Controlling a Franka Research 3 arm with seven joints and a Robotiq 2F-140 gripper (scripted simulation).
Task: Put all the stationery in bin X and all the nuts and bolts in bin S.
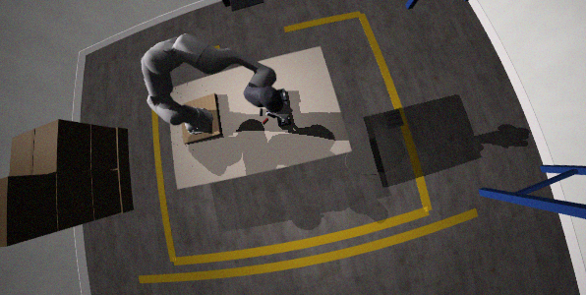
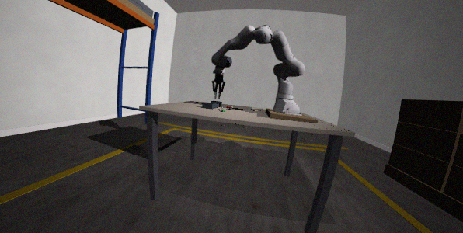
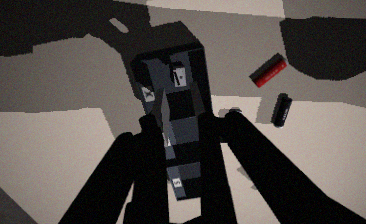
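My gripper is now 60 mm past the grey nut, 90 mm to the right of it and 100 mm above it. Round my hand: black cylinder 130 mm behind, 110 mm to the left, 90 mm below; bin 20 mm ahead, 80 mm to the left, 80 mm below; red cylinder 120 mm behind, 40 mm to the left, 90 mm below.
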